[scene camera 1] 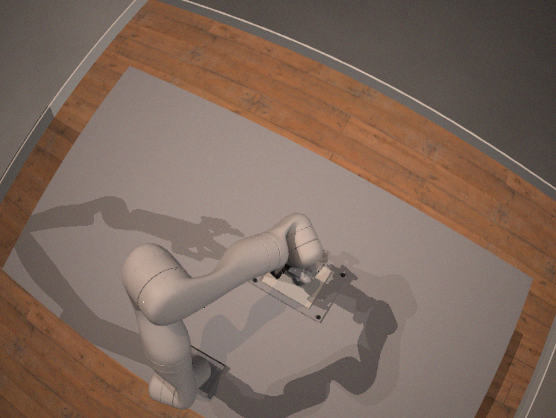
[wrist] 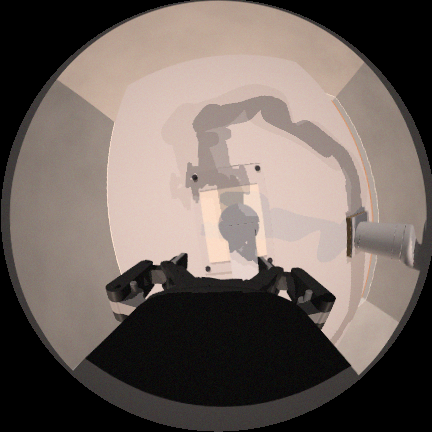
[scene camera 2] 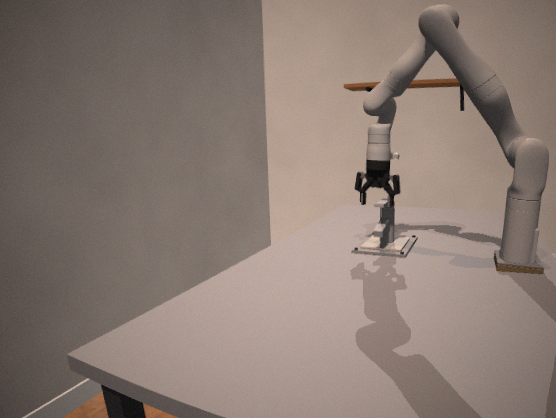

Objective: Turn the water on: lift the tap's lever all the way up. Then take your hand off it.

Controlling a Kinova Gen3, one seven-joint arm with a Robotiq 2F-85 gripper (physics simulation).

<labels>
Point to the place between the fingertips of my gripper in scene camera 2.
376, 206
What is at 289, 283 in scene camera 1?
A tap.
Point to a base plate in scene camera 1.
At 336, 278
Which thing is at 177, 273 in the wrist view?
My gripper.
</labels>
